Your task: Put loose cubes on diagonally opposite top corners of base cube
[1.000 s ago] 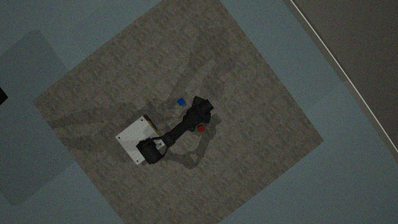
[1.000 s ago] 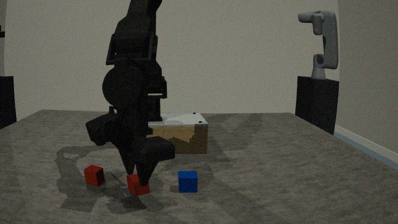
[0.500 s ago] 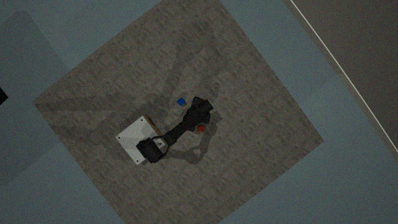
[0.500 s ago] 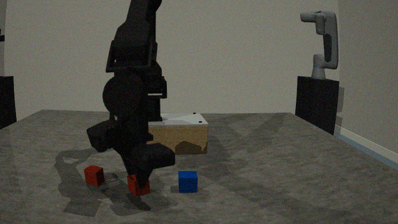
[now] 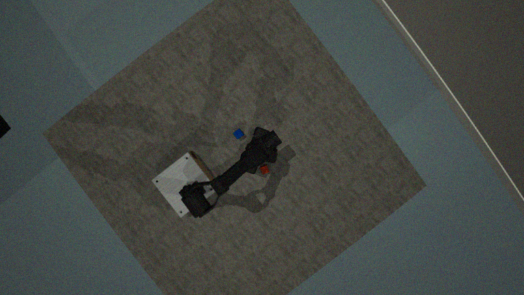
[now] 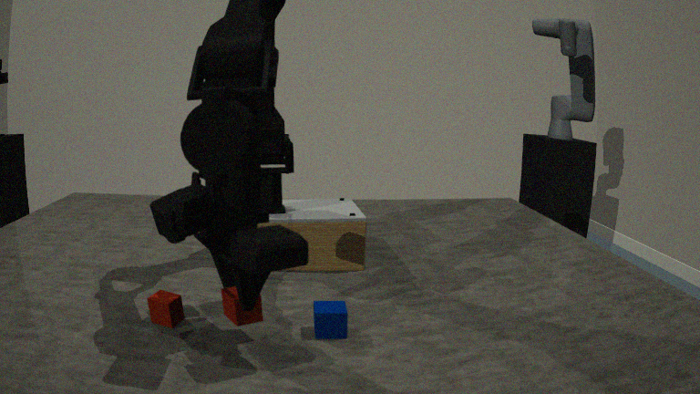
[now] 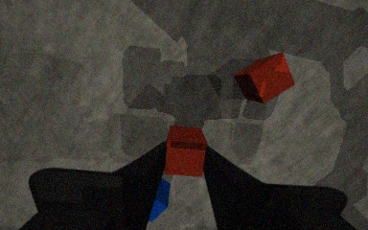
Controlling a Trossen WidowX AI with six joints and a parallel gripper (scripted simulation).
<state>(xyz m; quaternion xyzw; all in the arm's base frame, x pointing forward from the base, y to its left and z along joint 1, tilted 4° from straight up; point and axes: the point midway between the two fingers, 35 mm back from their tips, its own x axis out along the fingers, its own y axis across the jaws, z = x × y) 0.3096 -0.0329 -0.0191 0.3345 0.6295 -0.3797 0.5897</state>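
My gripper tip is 20 mm past the blue cube, 100 mm to the right of it and 30 mm above it.
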